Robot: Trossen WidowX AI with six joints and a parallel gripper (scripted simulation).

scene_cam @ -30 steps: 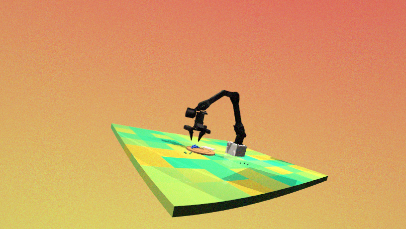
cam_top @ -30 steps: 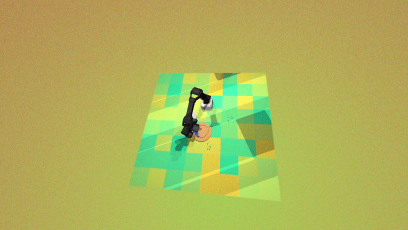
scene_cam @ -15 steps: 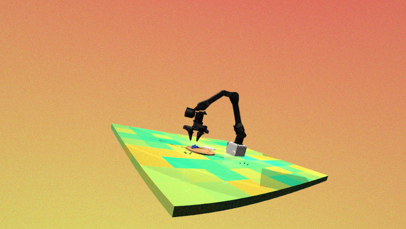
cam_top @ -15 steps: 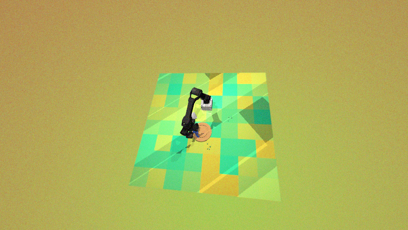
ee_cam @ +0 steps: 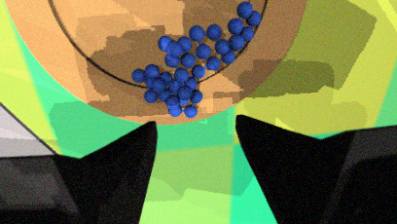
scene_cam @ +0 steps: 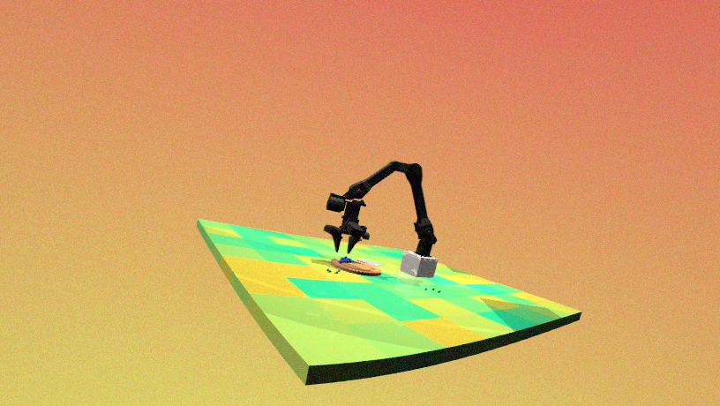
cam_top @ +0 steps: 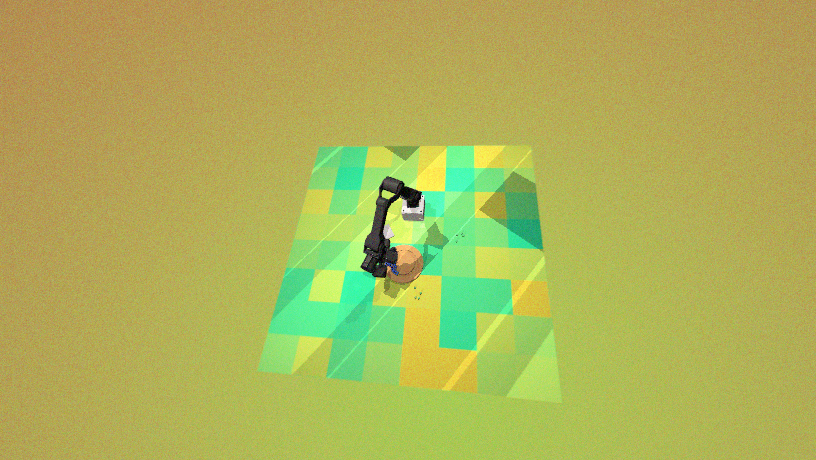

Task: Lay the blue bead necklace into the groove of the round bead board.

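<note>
Now: gripper tip 10 mm past the round bead board, 90 mm to the right of it and 30 mm above it. The rest, counted from my gripper tip: flat grey piece 180 mm behind, 20 mm to the right, 40 mm below.
</note>
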